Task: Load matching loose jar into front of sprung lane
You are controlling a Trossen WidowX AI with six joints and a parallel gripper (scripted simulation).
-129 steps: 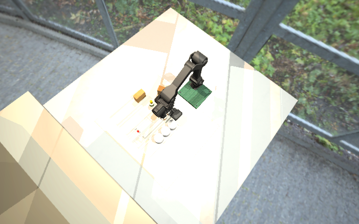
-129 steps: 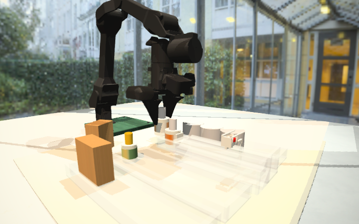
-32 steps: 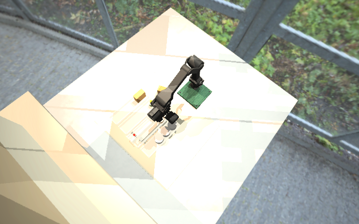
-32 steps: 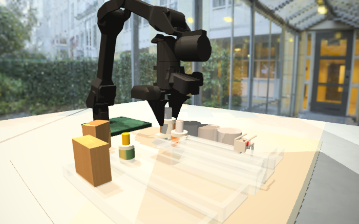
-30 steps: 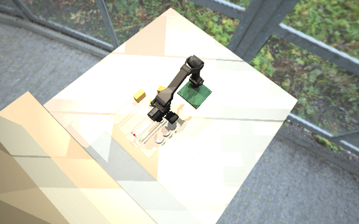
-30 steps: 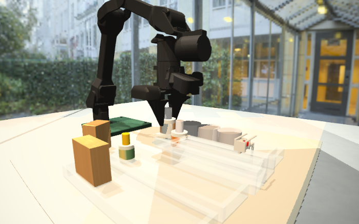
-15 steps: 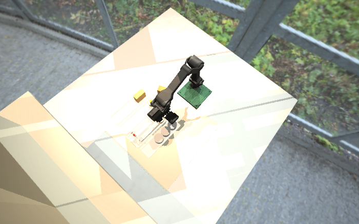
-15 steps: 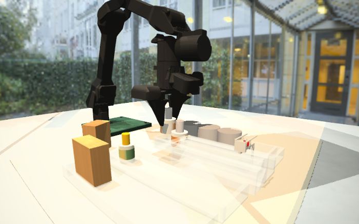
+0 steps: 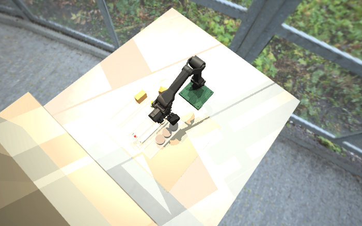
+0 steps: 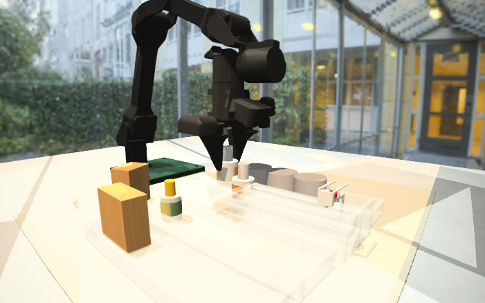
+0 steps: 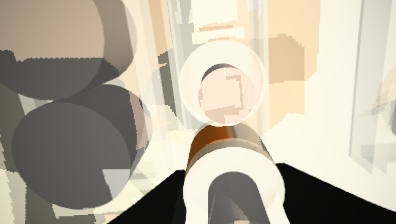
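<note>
The clear lane lies 15 cm ahead of my gripper tip, 1 cm to the right of it and 4 cm below it. Round my gripper tip: pusher plate 15 cm ahead, 1 cm to the right, 1 cm below.
</note>
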